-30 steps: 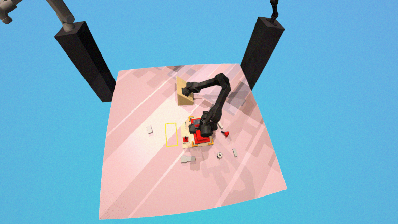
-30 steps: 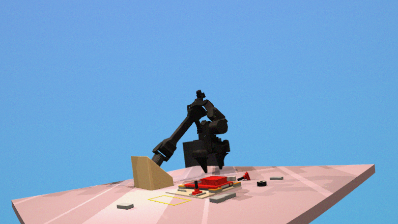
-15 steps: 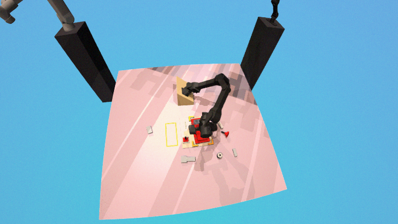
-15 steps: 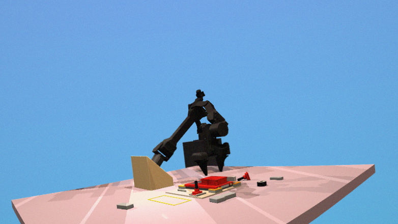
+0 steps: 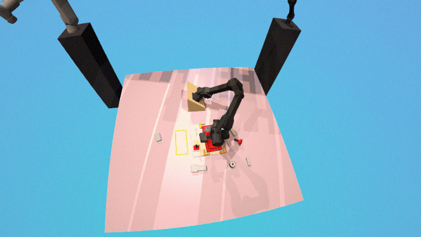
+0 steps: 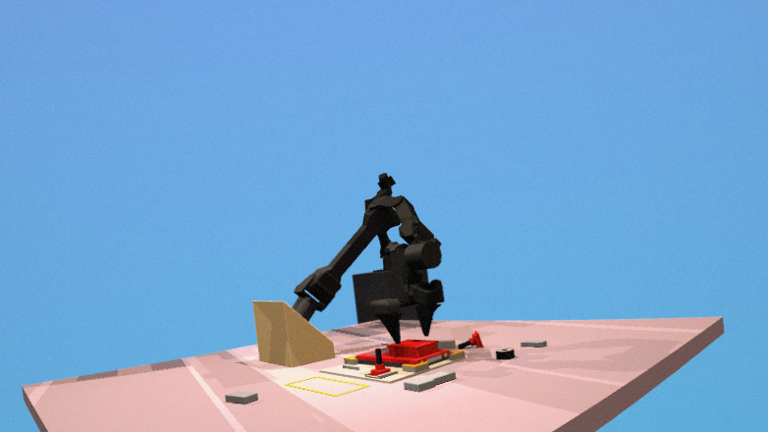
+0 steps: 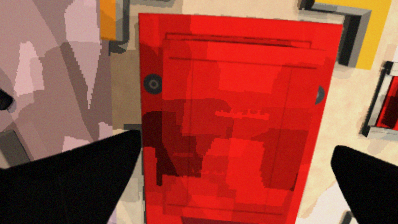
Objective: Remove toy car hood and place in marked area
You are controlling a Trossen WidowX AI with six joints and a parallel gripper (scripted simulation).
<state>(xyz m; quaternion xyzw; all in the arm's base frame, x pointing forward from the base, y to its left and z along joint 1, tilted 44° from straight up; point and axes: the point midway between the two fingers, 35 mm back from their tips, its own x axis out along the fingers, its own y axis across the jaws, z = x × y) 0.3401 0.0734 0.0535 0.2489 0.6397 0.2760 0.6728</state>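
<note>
Right now my gripper tip is 2 cm above the hood.
</note>
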